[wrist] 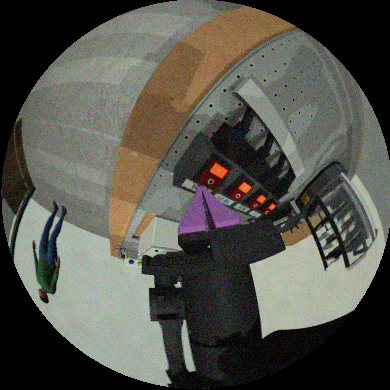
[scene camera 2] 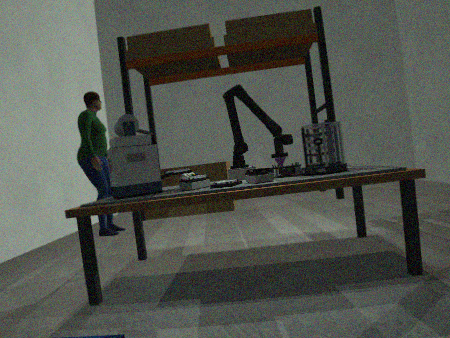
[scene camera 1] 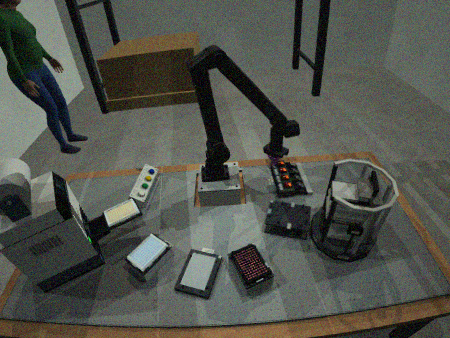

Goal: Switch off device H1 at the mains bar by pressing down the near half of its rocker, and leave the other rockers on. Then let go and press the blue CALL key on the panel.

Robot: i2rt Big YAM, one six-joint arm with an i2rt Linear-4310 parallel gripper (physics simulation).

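Places are measured from the arm's base along level axes (x ahead, y left, z up), in metres.
Pixels of known places: gripper, fingertip midpoint: (wrist: 200, 185) (scene camera 1: 274, 165); arm's base, origin of the base link: (scene camera 2: 239, 167) (scene camera 1: 215, 174).
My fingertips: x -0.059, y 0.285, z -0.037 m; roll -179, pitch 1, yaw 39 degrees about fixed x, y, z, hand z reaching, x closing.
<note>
For each thing: its top centre in the pictures, then the offset to it from my fingertips. "spot": a spot on its surface instead.
- end rocker, surface spot: (wrist: 214, 175) spot: dx -0.001, dy +0.028, dz +0.010 m
- key panel, middle of its top: (scene camera 1: 141, 178) (wrist: 142, 267) (scene camera 2: 189, 172) dx +0.040, dy -0.622, dz +0.044 m
- dark flat box, middle of its top: (wrist: 280, 235) (scene camera 1: 289, 211) (scene camera 2: 285, 163) dx +0.323, dy -0.025, dz +0.036 m
- round clear-walled device, surface spot: (scene camera 1: 394, 191) spot: dx +0.464, dy +0.267, dz +0.228 m
- large grey machine, middle of its top: (scene camera 1: 4, 170) (scene camera 2: 127, 116) dx +0.376, dy -0.899, dz +0.416 m
The mains bar (scene camera 1: 298, 176) (wrist: 190, 159) lies at the table's back edge, with a row of red rockers whose far halves glow orange. The end rocker (wrist: 214, 175), nearest the fingertips in the wrist view, is lit on its far half; its label is partly covered by the fingertips and I cannot read it. My gripper (scene camera 1: 274, 158) (scene camera 2: 280, 162) (wrist: 200, 185) is shut and empty. Its purple tips point down at the near edge of that end rocker; contact cannot be told. The key panel (scene camera 1: 140, 181) lies left of the arm base, with its blue key (scene camera 1: 151, 171) (wrist: 131, 261) at the far end.
The arm's base block (scene camera 1: 220, 195) stands between the panel and the bar. A dark flat box (scene camera 1: 287, 219) lies in front of the bar, with a round clear-walled device (scene camera 1: 394, 191) to its right. A large grey machine (scene camera 1: 47, 245) stands at the left.
</note>
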